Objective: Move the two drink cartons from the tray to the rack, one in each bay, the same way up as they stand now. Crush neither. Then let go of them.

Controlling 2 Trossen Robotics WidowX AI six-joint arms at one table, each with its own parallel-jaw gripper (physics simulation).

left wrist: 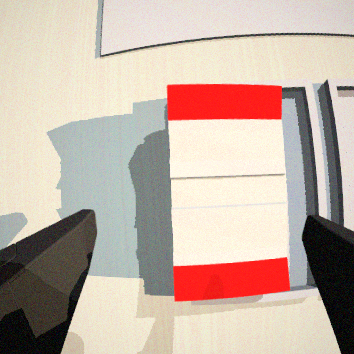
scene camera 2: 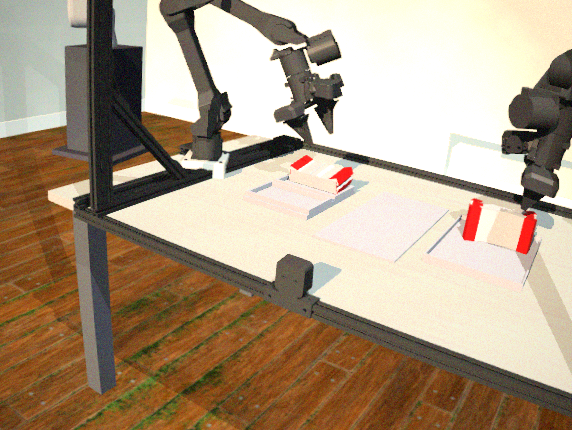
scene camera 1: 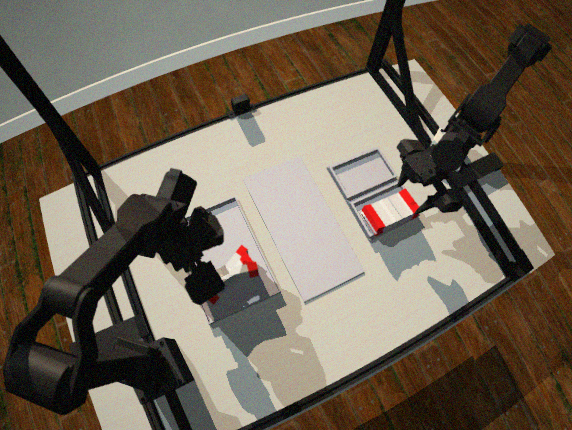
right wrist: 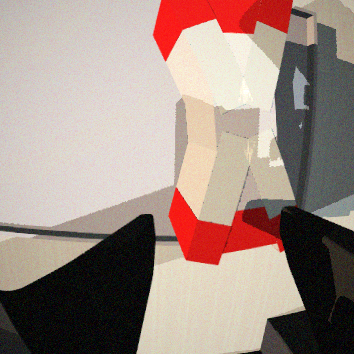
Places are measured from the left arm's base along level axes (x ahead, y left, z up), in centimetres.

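Where they show: left gripper, fingertip midpoint: (left wrist: 203, 225) (scene camera 2: 321, 139) (scene camera 1: 407, 199); right gripper, fingertip midpoint: (scene camera 2: 523, 203) (scene camera 1: 204, 268) (right wrist: 218, 222); left arm's base, link origin: (scene camera 2: 206, 156); right arm's base, link origin: (scene camera 1: 151, 370).
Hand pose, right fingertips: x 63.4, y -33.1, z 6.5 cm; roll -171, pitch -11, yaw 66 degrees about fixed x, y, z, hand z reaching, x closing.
Each offset is from my right fingertips to the top centre of the thing. "spot": to the spot under its first point. Level surfaces: height alone.
A white carton with red ends @(dx -36.3, dy +26.9, dz -4.7 cm) (scene camera 1: 392, 210) (scene camera 2: 320, 177) (left wrist: 227, 150) stands in the nearer bay of the rack @(dx -40.4, dy +20.6, dz -8.1 cm) (scene camera 1: 341, 186) (scene camera 2: 280, 207); the other bay is empty. My left gripper (scene camera 1: 408, 200) (scene camera 2: 320, 138) (left wrist: 203, 225) is open above that carton, holding nothing. A second carton @(dx -2.2, dy +3.4, dz -2.7 cm) (scene camera 1: 235, 262) (scene camera 2: 500, 227) (right wrist: 240, 55) stands in the tray @(dx -5.4, dy -0.7, dz -8.5 cm) (scene camera 1: 258, 246) (scene camera 2: 480, 261) (right wrist: 75, 100); its faces bend inward at the middle. My right gripper (scene camera 1: 205, 285) (right wrist: 218, 222) is part open and empty, near one red end of this carton. Its arm hides part of the carton in scene camera 1.
A flat pale board @(dz -9.7 cm) (scene camera 1: 305, 230) (scene camera 2: 385, 225) (left wrist: 225, 17) lies between tray and rack. A small black block @(spot: dx -41.3, dy -20.7, dz -5.6 cm) (scene camera 1: 241, 104) (scene camera 2: 294, 275) sits on the table's edge rail. Dark frame posts @(spot: dx -75.1, dy +5.0, dz +10.8 cm) (scene camera 1: 395, 30) (scene camera 2: 100, 100) rise at the table's sides.
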